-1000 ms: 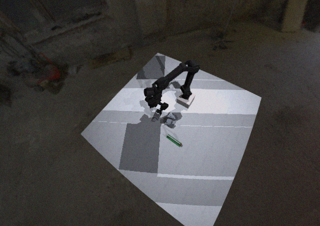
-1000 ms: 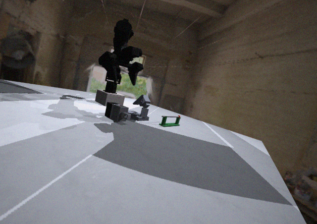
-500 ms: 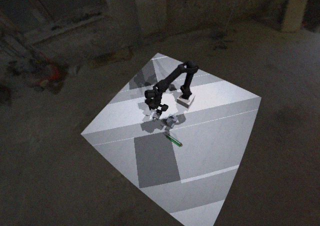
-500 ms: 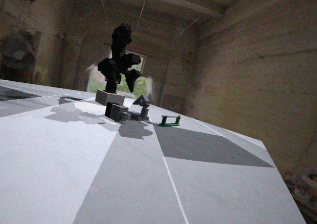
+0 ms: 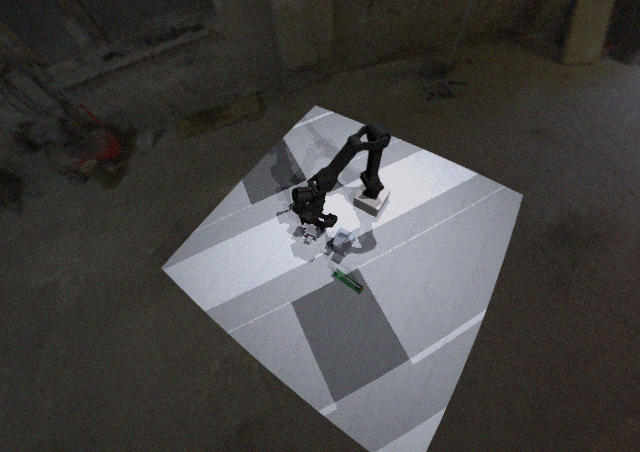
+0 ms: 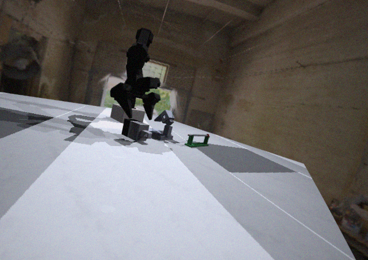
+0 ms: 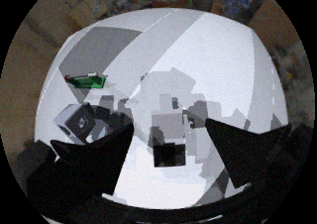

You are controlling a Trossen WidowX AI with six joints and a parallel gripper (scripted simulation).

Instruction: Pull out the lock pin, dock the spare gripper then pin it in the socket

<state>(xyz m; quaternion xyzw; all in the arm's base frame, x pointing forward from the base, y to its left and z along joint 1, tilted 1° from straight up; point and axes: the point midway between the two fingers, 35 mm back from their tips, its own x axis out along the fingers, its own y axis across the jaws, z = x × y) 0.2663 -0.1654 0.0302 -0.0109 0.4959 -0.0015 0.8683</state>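
The black spare gripper lies 1 cm behind my gripper tip and 4 cm below it. Also, from my gripper tip: green cradle: 12 cm ahead, 23 cm to the left, 5 cm below; grey mount: 14 cm to the left, 2 cm below.
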